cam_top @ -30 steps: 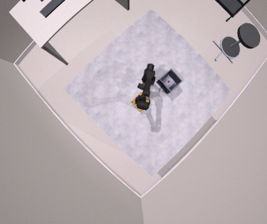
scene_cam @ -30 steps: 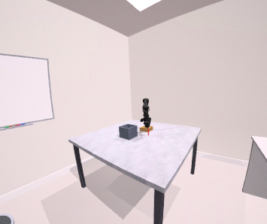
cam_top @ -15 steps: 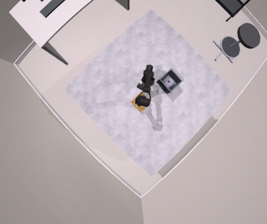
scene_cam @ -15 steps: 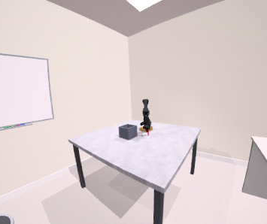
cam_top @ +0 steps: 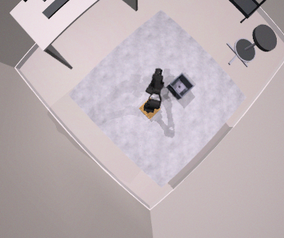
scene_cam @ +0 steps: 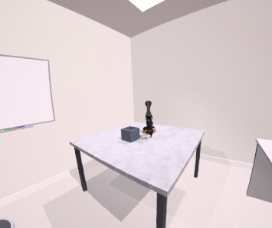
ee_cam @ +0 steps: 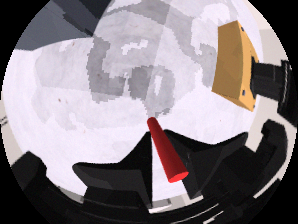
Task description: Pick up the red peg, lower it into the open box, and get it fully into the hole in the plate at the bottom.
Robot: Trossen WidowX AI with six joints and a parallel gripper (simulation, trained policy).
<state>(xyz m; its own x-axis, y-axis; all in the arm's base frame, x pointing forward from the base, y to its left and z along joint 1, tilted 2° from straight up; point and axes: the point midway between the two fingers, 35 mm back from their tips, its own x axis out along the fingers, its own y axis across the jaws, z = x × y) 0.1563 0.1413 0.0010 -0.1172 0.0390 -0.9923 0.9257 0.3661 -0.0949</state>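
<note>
Now: gripper tip 190 mm short of the light grey plate, 170 mm to the left of it and 20 mm below it. From my gripper tip the other things lie so: red peg 20 mm above.
</note>
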